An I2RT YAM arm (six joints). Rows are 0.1 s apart.
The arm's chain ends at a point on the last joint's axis. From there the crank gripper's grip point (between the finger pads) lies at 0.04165 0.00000 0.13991 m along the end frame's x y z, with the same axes.
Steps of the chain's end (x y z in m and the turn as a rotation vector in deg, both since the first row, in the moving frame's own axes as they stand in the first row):
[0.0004 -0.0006 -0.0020 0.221 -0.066 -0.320]
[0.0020 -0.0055 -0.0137 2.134 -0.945 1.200]
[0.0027 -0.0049 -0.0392 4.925 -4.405 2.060]
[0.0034 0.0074 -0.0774 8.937 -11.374 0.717]
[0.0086 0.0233 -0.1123 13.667 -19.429 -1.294]
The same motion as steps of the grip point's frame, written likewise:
[0.0002 -0.0014 -0.0020 0.221 -0.066 -0.320]
[-0.0003 -0.0099 -0.0131 2.134 -0.945 1.200]
[-0.0080 -0.0157 -0.0369 4.925 -4.405 2.060]
[-0.0248 -0.0145 -0.0736 8.937 -11.374 0.717]
[-0.0402 -0.0112 -0.1105 13.667 -19.429 -1.294]

